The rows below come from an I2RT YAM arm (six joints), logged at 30 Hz.
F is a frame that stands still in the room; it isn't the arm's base.
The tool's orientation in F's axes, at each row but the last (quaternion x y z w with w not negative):
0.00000 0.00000 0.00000 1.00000
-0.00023 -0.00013 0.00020 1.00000
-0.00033 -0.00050 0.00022 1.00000
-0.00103 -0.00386 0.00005 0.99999
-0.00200 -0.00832 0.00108 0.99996
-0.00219 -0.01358 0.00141 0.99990
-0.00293 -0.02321 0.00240 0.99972
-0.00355 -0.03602 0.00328 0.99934
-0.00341 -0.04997 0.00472 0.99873
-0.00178 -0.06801 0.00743 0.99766
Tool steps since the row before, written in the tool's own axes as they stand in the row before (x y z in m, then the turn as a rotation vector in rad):
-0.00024 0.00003 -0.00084 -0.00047 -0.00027 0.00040
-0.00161 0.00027 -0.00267 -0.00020 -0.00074 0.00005
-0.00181 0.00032 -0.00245 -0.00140 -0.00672 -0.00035
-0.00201 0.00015 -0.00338 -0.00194 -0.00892 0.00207
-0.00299 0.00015 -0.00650 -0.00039 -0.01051 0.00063
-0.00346 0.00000 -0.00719 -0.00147 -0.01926 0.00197
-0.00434 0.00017 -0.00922 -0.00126 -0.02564 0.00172
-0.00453 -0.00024 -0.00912 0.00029 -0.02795 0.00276
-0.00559 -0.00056 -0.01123 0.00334 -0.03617 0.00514
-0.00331 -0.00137 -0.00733 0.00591 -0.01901 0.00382
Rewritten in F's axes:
-0.00024 0.00003 -0.00084 -0.00047 -0.00027 0.00040
-0.00161 0.00027 -0.00267 -0.00020 -0.00074 0.00005
-0.00181 0.00032 -0.00245 -0.00140 -0.00672 -0.00035
-0.00198 0.00014 -0.00340 -0.00196 -0.00892 0.00207
-0.00288 0.00012 -0.00655 -0.00038 -0.01051 0.00067
-0.00326 -0.00004 -0.00728 -0.00147 -0.01926 0.00201
-0.00391 0.00010 -0.00941 -0.00122 -0.02564 0.00181
-0.00386 -0.00033 -0.00942 0.00027 -0.02793 0.00298
-0.00444 -0.00069 -0.01173 0.00314 -0.03610 0.00571
-0.00226 -0.00144 -0.00770 0.00561 -0.01891 0.00467

